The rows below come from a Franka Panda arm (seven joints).
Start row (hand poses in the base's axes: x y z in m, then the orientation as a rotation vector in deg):
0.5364 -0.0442 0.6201 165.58 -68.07 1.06
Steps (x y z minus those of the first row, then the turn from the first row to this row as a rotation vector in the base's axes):
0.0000 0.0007 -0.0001 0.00 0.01 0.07
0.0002 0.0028 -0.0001 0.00 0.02 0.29
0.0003 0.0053 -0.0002 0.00 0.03 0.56
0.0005 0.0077 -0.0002 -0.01 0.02 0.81
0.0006 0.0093 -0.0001 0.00 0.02 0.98
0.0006 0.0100 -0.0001 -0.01 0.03 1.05
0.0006 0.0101 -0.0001 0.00 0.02 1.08
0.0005 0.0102 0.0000 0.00 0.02 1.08
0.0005 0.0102 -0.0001 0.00 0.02 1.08
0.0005 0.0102 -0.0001 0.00 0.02 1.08
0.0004 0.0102 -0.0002 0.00 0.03 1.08
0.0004 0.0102 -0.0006 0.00 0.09 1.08
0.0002 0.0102 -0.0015 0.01 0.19 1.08
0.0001 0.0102 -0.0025 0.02 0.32 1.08
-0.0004 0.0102 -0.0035 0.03 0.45 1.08
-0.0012 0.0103 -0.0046 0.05 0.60 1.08
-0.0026 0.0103 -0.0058 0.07 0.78 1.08
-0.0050 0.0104 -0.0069 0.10 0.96 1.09
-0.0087 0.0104 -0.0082 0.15 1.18 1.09
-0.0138 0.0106 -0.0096 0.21 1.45 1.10
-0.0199 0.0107 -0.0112 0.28 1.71 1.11
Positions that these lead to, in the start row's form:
0.5364 -0.0435 0.6200 165.62 -67.97 1.05
0.5366 -0.0414 0.6200 165.75 -67.65 1.03
0.5367 -0.0389 0.6199 165.90 -67.26 1.02
0.5369 -0.0365 0.6199 166.05 -66.89 1.05
0.5370 -0.0349 0.6200 166.15 -66.65 1.04
0.5370 -0.0342 0.6200 166.18 -66.54 1.04
0.5370 -0.0341 0.6200 166.21 -66.51 1.05
0.5369 -0.0340 0.6201 166.21 -66.51 1.05
0.5369 -0.0340 0.6200 166.21 -66.51 1.05
0.5369 -0.0340 0.6200 166.21 -66.51 1.05
0.5368 -0.0340 0.6199 166.21 -66.50 1.03
0.5368 -0.0340 0.6195 166.19 -66.50 0.94
0.5366 -0.0340 0.6186 166.16 -66.48 0.79
0.5365 -0.0340 0.6176 166.13 -66.47 0.60
0.5360 -0.0340 0.6166 166.09 -66.45 0.41
0.5352 -0.0339 0.6155 166.06 -66.43 0.18
0.5338 -0.0339 0.6143 166.01 -66.41 -0.09
0.5314 -0.0338 0.6132 165.98 -66.38 -0.37
0.5277 -0.0338 0.6119 165.95 -66.36 -0.72
0.5226 -0.0336 0.6105 165.91 -66.33 -1.14
0.5165 -0.0335 0.6089 165.88 -66.29 -1.56

